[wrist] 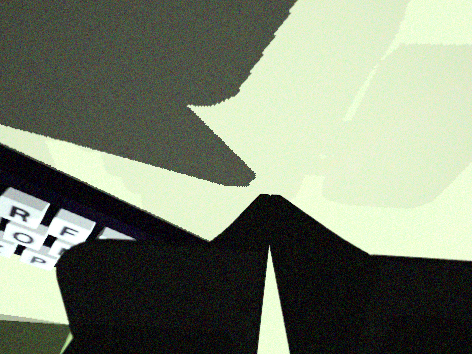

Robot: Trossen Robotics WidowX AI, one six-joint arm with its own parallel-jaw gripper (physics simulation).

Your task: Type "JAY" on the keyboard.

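Places are measured from the arm's base along level axes (x ahead, y left, z up), in centimetres.
Where they show: gripper, fingertip midpoint: (pixel 268 204).
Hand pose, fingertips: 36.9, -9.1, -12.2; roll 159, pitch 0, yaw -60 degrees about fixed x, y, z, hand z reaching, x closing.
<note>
Things, the pixels of their top centre, and the offset from my fingertips, as dx, dy, dz. Level surfaces: height alone.
- keyboard at its top centre: (pixel 34 242) -7.4, +8.0, +0.9
- R key at its top centre: (pixel 18 213) -5.3, +8.6, +0.9
- F key at its top centre: (pixel 67 232) -5.6, +6.7, +0.9
- O key at its top centre: (pixel 23 238) -7.3, +8.4, +0.9
- P key at its top centre: (pixel 37 261) -9.4, +7.8, +0.9
- pale table top at its surface level: dz -0.9
The keyboard (pixel 90 200) is a black board with white keycaps at the lower left of the wrist view. It runs at a slant, and part of it is hidden behind the left finger. The R key (pixel 21 212), the F key (pixel 69 231), the O key (pixel 23 236) and the P key (pixel 38 260) are readable; other keycaps are cut off or partly covered. No J, A or Y letter can be read in this view. My black gripper (pixel 268 204) is shut with its fingertips together and nothing between them. Its tips appear to the right of the visible keys, over the pale surface.
A pale table top (pixel 300 125) lies beyond the fingertips. A large dark shadow (pixel 100 65) with a pointed end falls across its upper left, and fainter shadows lie at the right. A dark green area (pixel 30 337) shows past the table's edge at the bottom left.
</note>
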